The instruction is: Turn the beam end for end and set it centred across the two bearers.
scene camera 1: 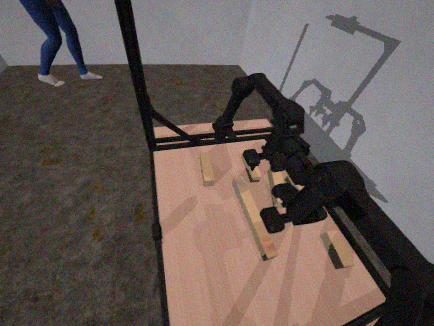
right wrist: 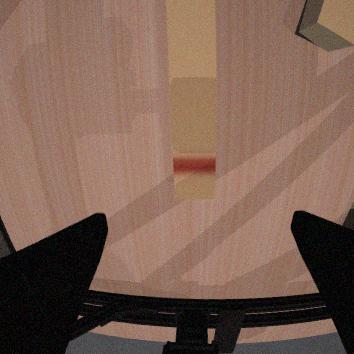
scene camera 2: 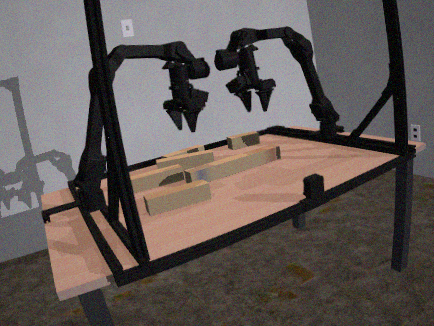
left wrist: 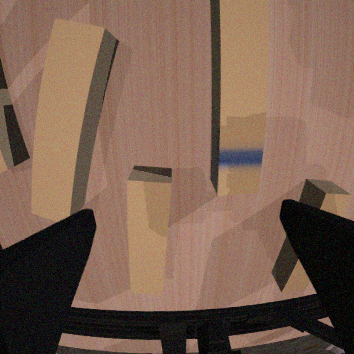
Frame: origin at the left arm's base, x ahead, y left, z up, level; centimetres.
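Seen in the pictures: left gripper, between the fingertips: [scene camera 1: 261,168] [scene camera 2: 186,131] [left wrist: 188,214]; right gripper, between the fingertips: [scene camera 1: 281,227] [right wrist: 201,222] [scene camera 2: 257,111]; left arm's base, origin of its link: [scene camera 1: 219,136] [scene camera 2: 93,207] [left wrist: 210,327]; right arm's base, origin of its link: [right wrist: 191,317] [scene camera 2: 329,135].
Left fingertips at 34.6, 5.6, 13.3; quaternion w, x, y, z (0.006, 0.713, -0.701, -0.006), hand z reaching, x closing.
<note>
Offsets run from my left fingertips to a thing's top centre, as dx, dy, dz. "spot": to the spot under its first point.
The long beam @(+12.3, -5.7, -10.8) [scene camera 1: 250,205] [scene camera 2: 230,166] [left wrist: 243,75] [right wrist: 192,45] lies flat on the table, with a blue band @(spot: -1.6, -8.1, -12.5) [scene camera 2: 200,175] [left wrist: 241,157] near one end and a red band @(spot: +25.4, -5.5, -10.8) [right wrist: 194,165] near the other. Of the plain shorter blocks, I cannot tell which are the two bearers: a front one @(-13.8, -18.2, -10.8) [scene camera 1: 206,167] [scene camera 2: 177,197], one beside the blue end @(spot: -11.2, +1.8, -12.7) [scene camera 2: 159,178] [left wrist: 149,235], a longer one @(+2.4, +11.4, -10.2) [scene camera 2: 185,160] [left wrist: 65,120]. My left gripper [scene camera 1: 265,161] [scene camera 2: 187,130] [left wrist: 188,214] hangs open and empty above the table near the blue end. My right gripper [scene camera 1: 290,220] [scene camera 2: 257,110] [right wrist: 201,222] hangs open and empty near the red end.
Another block @(+33.6, +21.2, -10.5) [scene camera 1: 340,247] [scene camera 2: 243,140] lies towards the robot side, and one more @(+6.8, +22.4, -10.8) [scene camera 2: 186,150] sits behind the longer one. A block corner @(spot: +11.8, +8.4, -11.7) [right wrist: 330,37] shows in the right wrist view. A black frame [scene camera 2: 220,240] edges the table, with uprights at its corners. A person [scene camera 1: 50,35] stands beyond it.
</note>
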